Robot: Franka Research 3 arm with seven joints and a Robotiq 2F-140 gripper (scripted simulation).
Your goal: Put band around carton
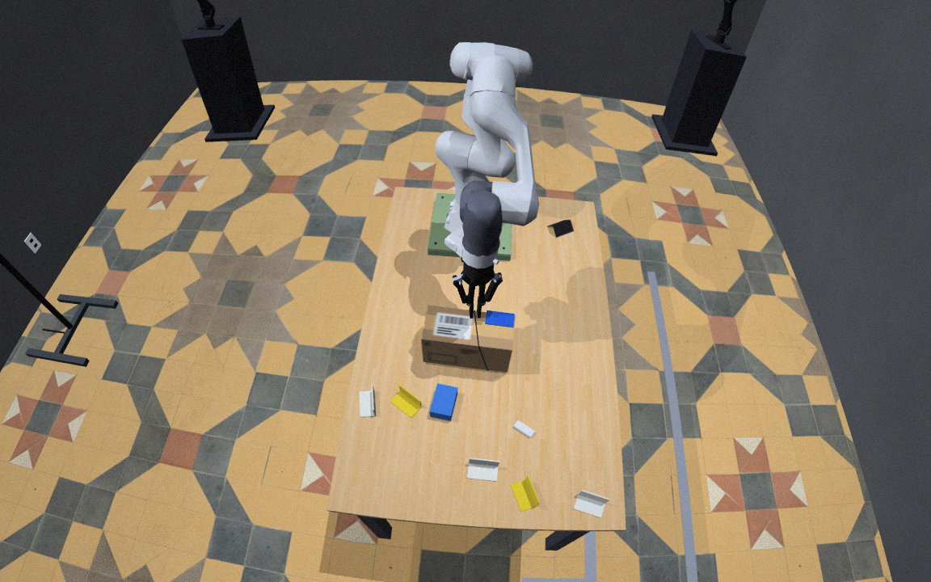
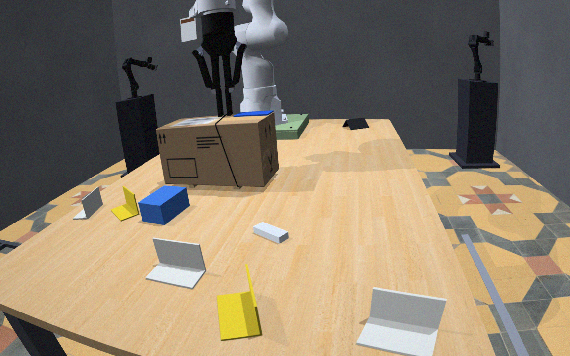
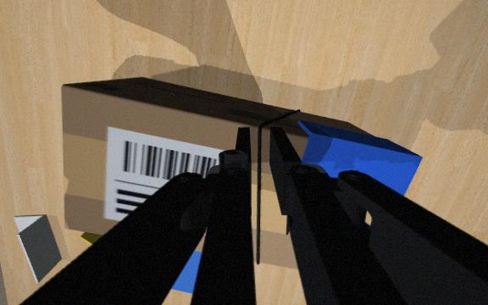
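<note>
The blue corner guard lies 7 cm to the left of my hand and 4 cm below it. Round my hand: brown carton 4 cm ahead, 1 cm to the right, 10 cm below; blue block 22 cm ahead, 8 cm to the right, 16 cm below; yellow angle 21 cm ahead, 18 cm to the right, 17 cm below.
</note>
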